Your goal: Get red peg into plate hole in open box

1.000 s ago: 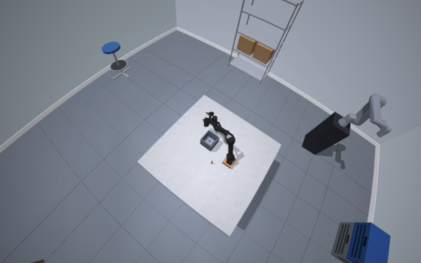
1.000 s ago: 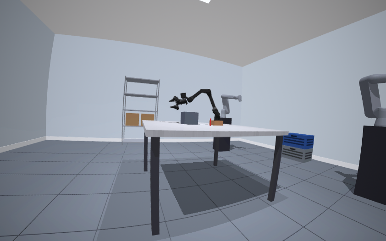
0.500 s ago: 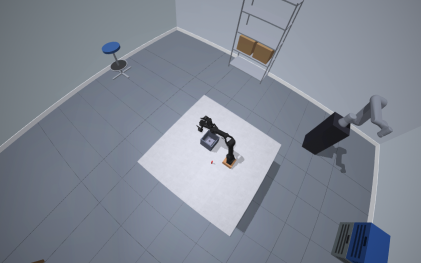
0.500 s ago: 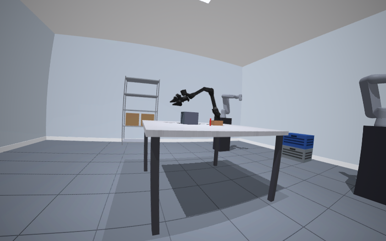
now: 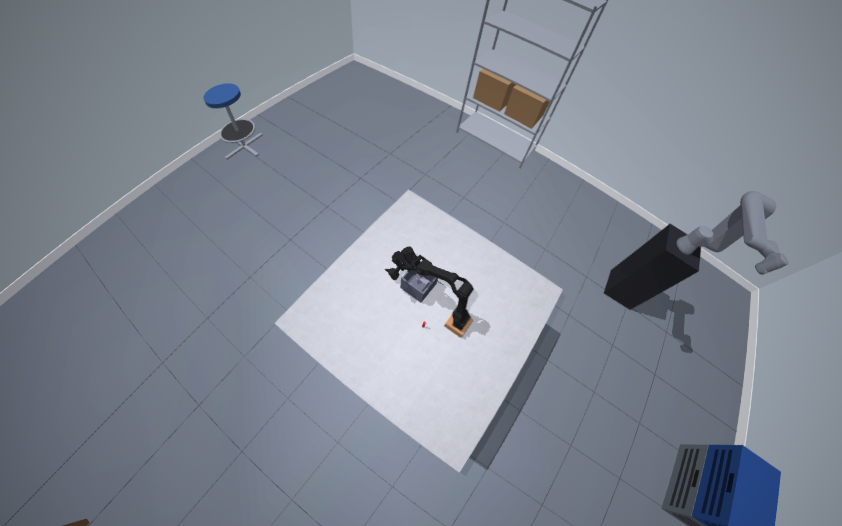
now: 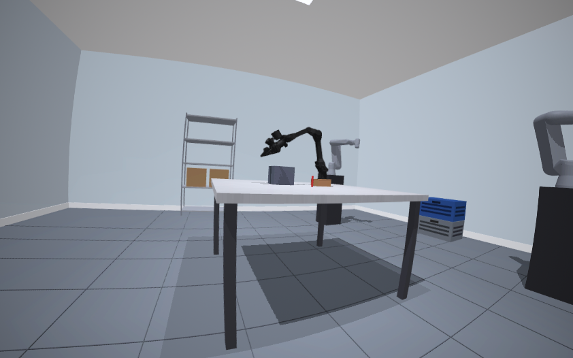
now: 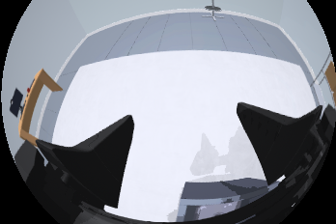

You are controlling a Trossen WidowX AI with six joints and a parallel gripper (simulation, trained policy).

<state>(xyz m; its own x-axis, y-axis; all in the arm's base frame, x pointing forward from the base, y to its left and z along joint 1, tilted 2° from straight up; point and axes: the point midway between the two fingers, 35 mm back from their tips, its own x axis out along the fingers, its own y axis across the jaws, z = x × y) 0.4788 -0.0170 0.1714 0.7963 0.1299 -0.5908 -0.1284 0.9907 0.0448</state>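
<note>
The red peg lies 340 mm behind my gripper tip, 160 mm below it and 130 mm to the left of it. Also, from my gripper tip: grey plate 180 mm behind, 160 mm below, 70 mm to the right.
</note>
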